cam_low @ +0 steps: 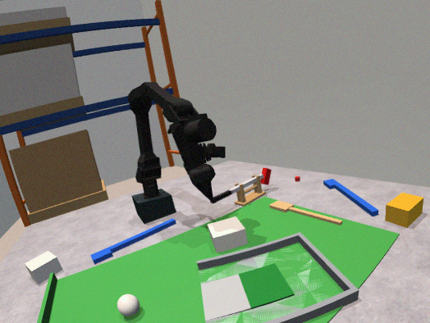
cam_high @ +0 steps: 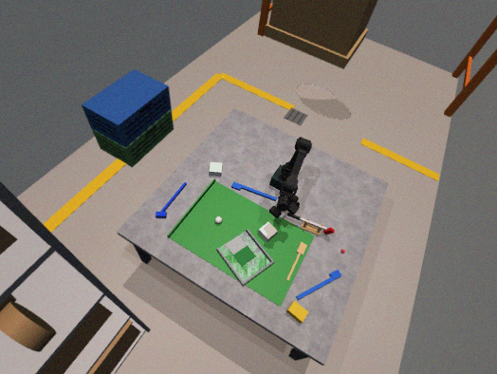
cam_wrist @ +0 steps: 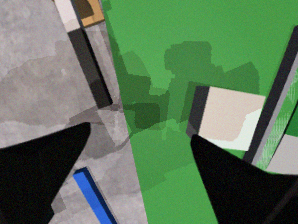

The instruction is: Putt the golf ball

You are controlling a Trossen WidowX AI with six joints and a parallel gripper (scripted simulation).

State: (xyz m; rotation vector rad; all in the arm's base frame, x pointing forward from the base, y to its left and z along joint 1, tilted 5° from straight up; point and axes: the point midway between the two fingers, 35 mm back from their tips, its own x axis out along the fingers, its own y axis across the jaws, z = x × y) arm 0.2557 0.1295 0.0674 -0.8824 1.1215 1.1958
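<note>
My gripper tip is now 17 cm to the right of the red putter, 8 cm past it and 4 cm above it. Also, from my gripper tip: small red cube (41 cm to the left, 10 cm below, 8 cm behind); then yellow block (39 cm ahead, 36 cm to the left, 8 cm below); then white golf ball (28 cm to the right, 24 cm ahead, 8 cm below).
</note>
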